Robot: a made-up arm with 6 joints.
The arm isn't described. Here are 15 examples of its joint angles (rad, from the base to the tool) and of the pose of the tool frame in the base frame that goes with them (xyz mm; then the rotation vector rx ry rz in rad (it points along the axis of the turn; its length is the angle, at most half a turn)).
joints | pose
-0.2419 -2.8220 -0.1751 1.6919 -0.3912 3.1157 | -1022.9 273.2 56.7 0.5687 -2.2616 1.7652
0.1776 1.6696 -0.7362 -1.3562 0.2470 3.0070 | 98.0 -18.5 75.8 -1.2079 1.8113 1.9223
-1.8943 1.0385 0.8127 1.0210 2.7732 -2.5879 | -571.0 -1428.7 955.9 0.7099 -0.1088 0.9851
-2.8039 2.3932 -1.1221 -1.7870 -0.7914 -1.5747 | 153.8 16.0 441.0 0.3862 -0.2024 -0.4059
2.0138 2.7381 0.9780 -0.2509 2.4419 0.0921 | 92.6 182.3 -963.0 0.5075 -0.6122 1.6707
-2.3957 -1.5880 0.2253 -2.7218 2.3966 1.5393 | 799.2 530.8 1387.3 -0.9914 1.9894 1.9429
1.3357 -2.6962 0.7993 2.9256 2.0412 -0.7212 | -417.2 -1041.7 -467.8 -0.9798 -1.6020 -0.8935
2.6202 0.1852 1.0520 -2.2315 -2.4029 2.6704 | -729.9 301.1 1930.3 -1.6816 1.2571 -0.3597
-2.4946 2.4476 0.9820 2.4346 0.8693 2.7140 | -494.8 -533.0 -846.3 -2.5680 0.3384 1.0321
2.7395 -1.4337 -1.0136 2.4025 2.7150 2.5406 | 47.1 -154.2 1136.5 2.7251 -0.9183 -1.1702
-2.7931 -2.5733 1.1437 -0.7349 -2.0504 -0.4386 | 1075.9 522.7 -454.1 -1.7555 0.2222 -1.6435
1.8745 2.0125 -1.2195 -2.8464 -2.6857 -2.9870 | -129.6 -120.9 360.8 -0.4079 0.5088 1.9147
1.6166 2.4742 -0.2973 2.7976 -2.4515 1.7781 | -146.0 -247.9 -403.7 0.6566 0.9041 1.1082
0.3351 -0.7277 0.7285 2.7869 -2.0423 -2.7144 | -529.7 -18.6 2019.6 -1.0562 2.6427 0.8147
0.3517 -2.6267 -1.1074 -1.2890 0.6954 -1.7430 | -171.1 -112.3 689.5 -1.7594 0.4279 -1.7364
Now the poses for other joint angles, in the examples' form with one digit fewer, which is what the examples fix.
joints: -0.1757 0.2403 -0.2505 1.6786 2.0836 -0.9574
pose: 985 -157 1139 0.051 -0.226 1.881
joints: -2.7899 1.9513 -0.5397 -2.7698 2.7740 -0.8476
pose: -9 -169 -166 0.893 -1.721 1.534
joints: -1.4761 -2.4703 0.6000 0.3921 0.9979 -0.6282
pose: -280 1311 -57 2.130 1.393 -0.952
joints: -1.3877 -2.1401 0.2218 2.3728 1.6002 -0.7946
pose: -128 1353 642 -2.903 0.610 -0.821
